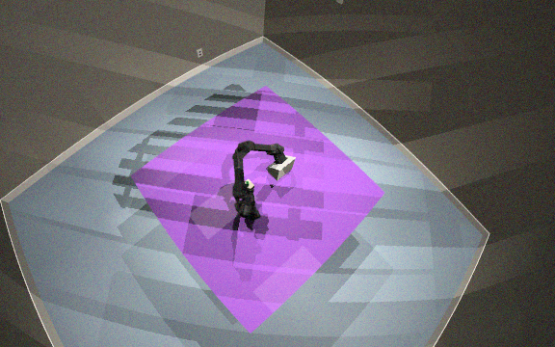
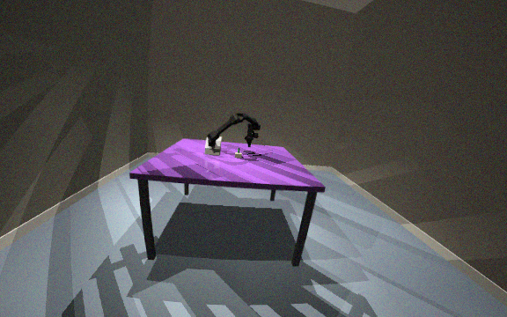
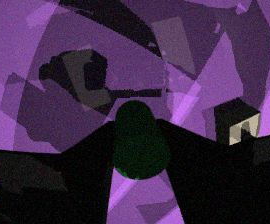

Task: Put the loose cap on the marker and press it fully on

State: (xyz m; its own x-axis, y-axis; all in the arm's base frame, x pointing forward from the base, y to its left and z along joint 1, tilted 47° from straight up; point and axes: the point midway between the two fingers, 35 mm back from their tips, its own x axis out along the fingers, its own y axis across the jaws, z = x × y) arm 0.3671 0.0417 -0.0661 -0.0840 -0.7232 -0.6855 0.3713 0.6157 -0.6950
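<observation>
The holder block is 130 mm to the right of my gripper tip, 110 mm behind it and 70 mm below it. From my gripper tip the other things lie so: green cap 10 mm above.
</observation>
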